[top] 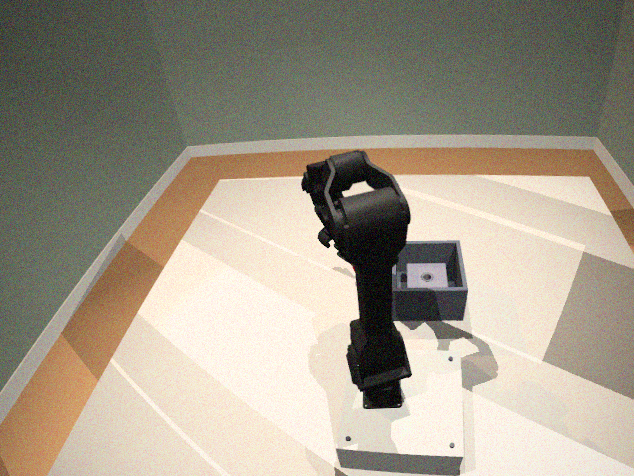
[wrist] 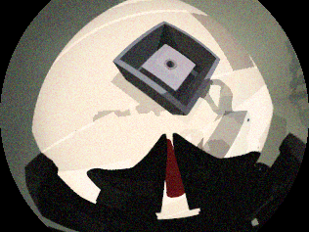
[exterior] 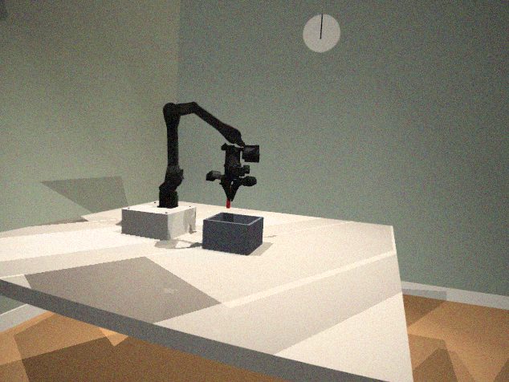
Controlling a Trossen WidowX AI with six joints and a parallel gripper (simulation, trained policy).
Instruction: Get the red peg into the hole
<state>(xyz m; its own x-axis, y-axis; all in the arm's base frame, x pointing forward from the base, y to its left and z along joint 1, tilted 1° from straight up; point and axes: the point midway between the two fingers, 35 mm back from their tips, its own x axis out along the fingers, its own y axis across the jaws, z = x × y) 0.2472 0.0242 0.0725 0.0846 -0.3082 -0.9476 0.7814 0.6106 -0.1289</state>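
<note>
My gripper tip is now 6 cm short of the plate, 12 cm to the left of it and 9 cm above it. The rest, counted from my gripper tip: red peg: 1 cm behind, 2 cm to the left, 1 cm above; dark grey box: 6 cm ahead, 12 cm to the right, 11 cm below.
</note>
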